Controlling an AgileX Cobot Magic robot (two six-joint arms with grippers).
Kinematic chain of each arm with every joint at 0, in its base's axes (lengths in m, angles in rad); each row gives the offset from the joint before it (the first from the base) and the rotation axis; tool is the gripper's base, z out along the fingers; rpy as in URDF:
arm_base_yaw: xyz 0 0 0.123 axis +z
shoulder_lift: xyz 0 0 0 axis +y
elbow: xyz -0.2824 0 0.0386 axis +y
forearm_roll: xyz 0.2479 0 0.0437 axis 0.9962 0 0.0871
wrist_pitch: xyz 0 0 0 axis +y
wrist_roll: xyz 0.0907 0 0.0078 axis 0.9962 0 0.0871
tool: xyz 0 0 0 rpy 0 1.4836 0
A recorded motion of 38 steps. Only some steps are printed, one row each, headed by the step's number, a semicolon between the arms.
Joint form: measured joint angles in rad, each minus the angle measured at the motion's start. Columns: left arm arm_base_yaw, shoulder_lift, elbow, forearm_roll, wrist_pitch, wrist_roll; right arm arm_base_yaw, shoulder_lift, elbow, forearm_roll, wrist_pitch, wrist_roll.
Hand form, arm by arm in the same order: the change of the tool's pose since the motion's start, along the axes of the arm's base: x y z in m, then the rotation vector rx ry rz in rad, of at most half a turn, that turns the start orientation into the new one. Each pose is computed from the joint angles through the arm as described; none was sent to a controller.
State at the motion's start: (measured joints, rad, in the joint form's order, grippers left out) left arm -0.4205 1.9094 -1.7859 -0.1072 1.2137 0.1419; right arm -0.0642 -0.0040 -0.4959 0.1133 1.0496 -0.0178
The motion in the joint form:
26: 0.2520 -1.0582 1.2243 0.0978 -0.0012 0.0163; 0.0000 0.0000 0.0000 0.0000 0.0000 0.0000
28: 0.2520 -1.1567 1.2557 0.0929 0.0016 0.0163; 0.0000 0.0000 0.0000 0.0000 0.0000 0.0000
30: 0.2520 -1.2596 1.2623 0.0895 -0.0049 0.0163; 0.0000 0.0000 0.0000 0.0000 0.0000 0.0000
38: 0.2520 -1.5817 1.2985 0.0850 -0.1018 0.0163; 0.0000 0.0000 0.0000 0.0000 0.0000 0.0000
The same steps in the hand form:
26: -0.2654 0.1571 -0.0615 0.1446 0.1277 0.2238; 0.0000 0.0000 0.0000 0.0000 0.0000 0.0000
28: -0.2808 0.1592 -0.0601 0.1219 0.0673 0.2278; 0.0000 0.0000 0.0000 0.0000 0.0000 0.0000
30: -0.2934 0.1611 -0.0530 0.0898 -0.0305 0.2333; 0.0000 0.0000 0.0000 0.0000 0.0000 0.0000
38: -0.3298 0.1670 -0.0398 -0.0237 -0.3968 0.2500; 0.0000 0.0000 0.0000 0.0000 0.0000 0.0000

